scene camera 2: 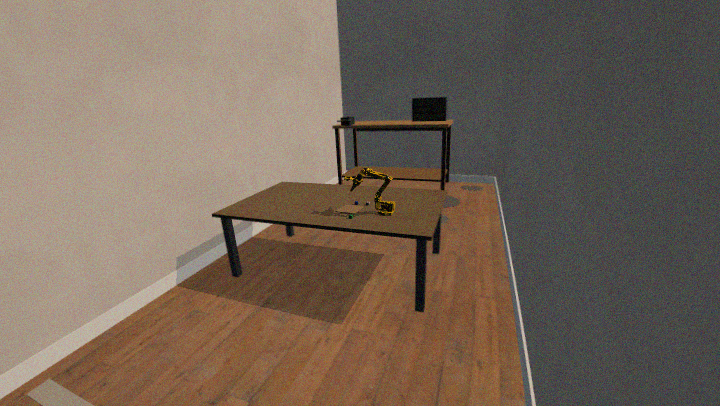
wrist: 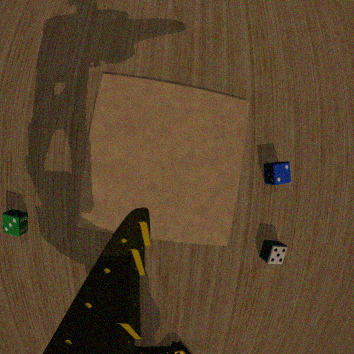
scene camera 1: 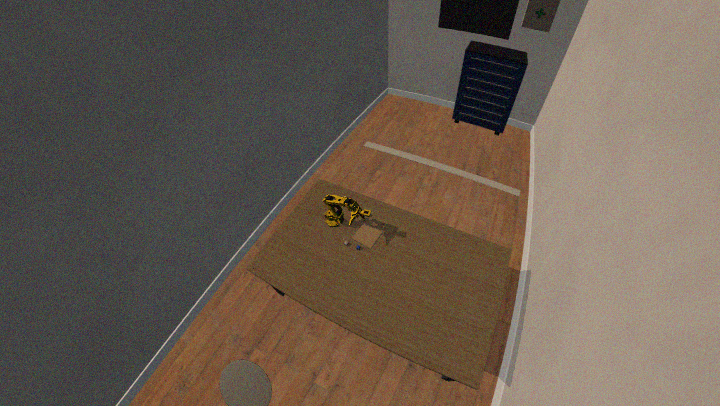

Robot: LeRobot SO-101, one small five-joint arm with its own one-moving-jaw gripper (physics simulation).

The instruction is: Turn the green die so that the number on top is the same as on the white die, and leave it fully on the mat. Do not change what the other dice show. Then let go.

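Places are measured from the arm's base along level axes (x ahead, y left, z up), in metres.
Pixels of known places: end effector, tool point: (scene camera 2: pixel 351 191) (wrist: pixel 148 221) (scene camera 1: pixel 364 220); arm's base, origin of the base link: (scene camera 2: pixel 383 212) (scene camera 1: pixel 336 221).
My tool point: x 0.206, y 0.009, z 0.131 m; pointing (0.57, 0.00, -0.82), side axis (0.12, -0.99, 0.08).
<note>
For each thing: its top centre in the pictures, then the offset to it from my tool point. Level surfaces: height alone.
- green die, middle of its top: (wrist: pixel 9 224) (scene camera 2: pixel 350 214) dz -0.110, dx -0.042, dy +0.127 m
- white die, middle of its top: (wrist: pixel 277 254) (scene camera 1: pixel 346 242) (scene camera 2: pixel 367 202) dz -0.110, dx -0.064, dy -0.129 m
- blue die, middle of its top: (wrist: pixel 282 172) (scene camera 1: pixel 358 246) (scene camera 2: pixel 356 201) dz -0.110, dx +0.017, dy -0.123 m
- square mat, middle of its top: (wrist: pixel 165 160) (scene camera 1: pixel 367 235) (scene camera 2: pixel 350 208) dz -0.127, dx +0.021, dy -0.016 m
- large brown table, its level: dz -0.130 m
The green die (scene camera 2: pixel 350 216) (wrist: pixel 15 222) lies on the table off the mat, at the left edge of the wrist view; its top face shows three pips. It does not show in scene camera 1, where the arm is over that place. The white die (scene camera 1: pixel 346 243) (scene camera 2: pixel 367 203) (wrist: pixel 277 254) shows five on top. The blue die (scene camera 1: pixel 358 247) (scene camera 2: pixel 356 203) (wrist: pixel 281 172) shows two. Both lie off the mat's other side. The square mat (scene camera 1: pixel 368 236) (scene camera 2: pixel 347 208) (wrist: pixel 165 150) bears no die. My gripper (scene camera 1: pixel 360 218) (scene camera 2: pixel 347 184) is fully open, empty and raised above the table; one notched jaw (wrist: pixel 115 280) shows in the wrist view.
The arm stands on a large brown table (scene camera 1: pixel 403 292) (scene camera 2: pixel 302 194). Its shadow falls across the table beside the mat and over one mat edge. A workbench (scene camera 2: pixel 393 124) with a dark screen (scene camera 2: pixel 429 109) stands far behind. A blue drawer cabinet (scene camera 1: pixel 489 88) stands at the wall.
</note>
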